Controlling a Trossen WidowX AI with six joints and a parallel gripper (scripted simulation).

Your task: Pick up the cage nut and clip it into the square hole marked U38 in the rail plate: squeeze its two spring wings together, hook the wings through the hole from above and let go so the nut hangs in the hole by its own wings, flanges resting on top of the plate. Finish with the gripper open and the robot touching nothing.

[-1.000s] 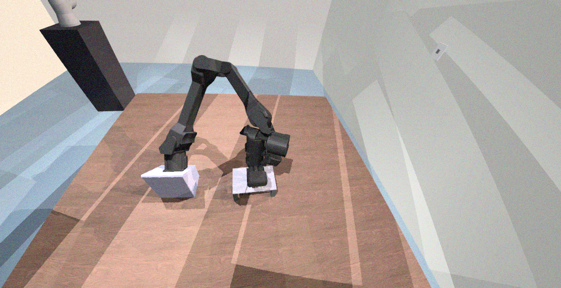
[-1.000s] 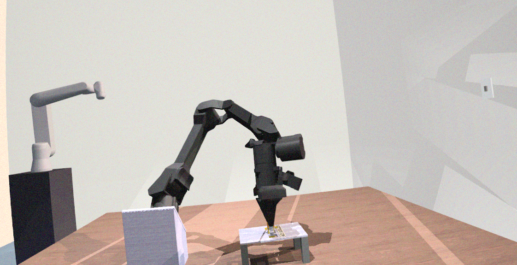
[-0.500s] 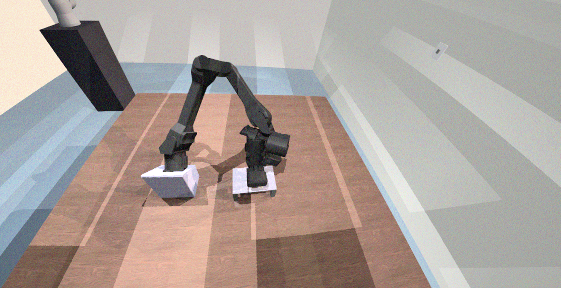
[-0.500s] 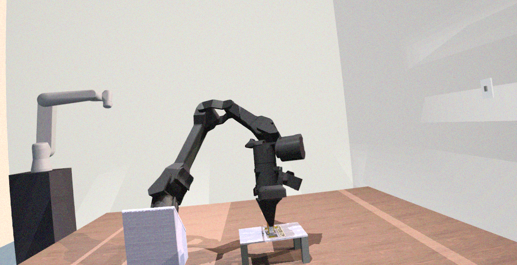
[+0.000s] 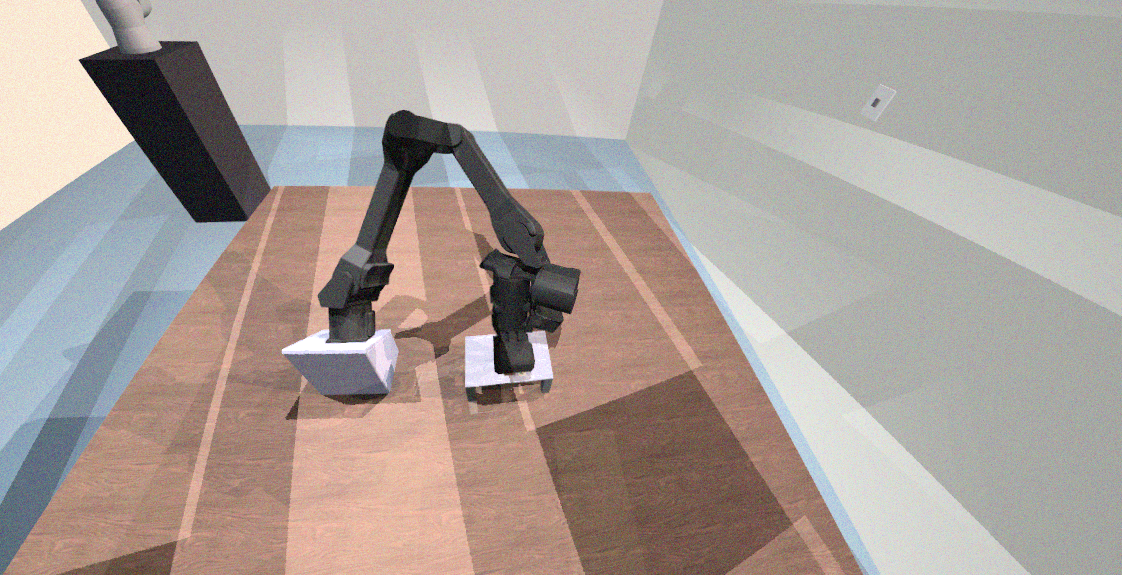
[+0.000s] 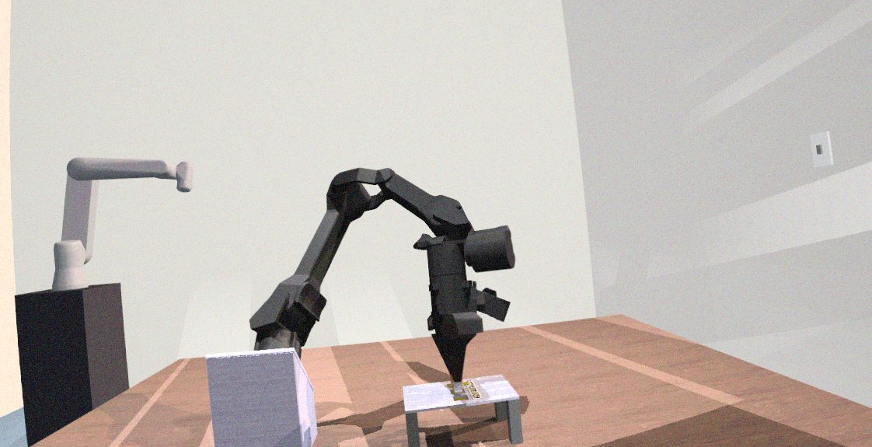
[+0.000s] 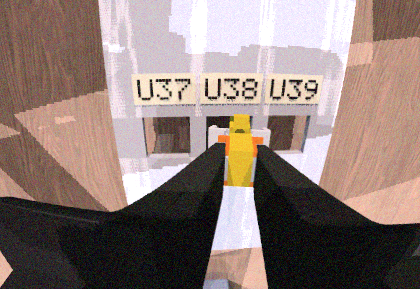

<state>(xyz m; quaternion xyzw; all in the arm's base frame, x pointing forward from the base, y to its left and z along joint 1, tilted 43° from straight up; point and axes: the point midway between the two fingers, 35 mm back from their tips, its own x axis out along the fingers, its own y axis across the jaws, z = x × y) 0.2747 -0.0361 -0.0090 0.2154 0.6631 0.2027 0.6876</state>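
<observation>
Now: gripper tip 10 mm above the cage nut.
</observation>
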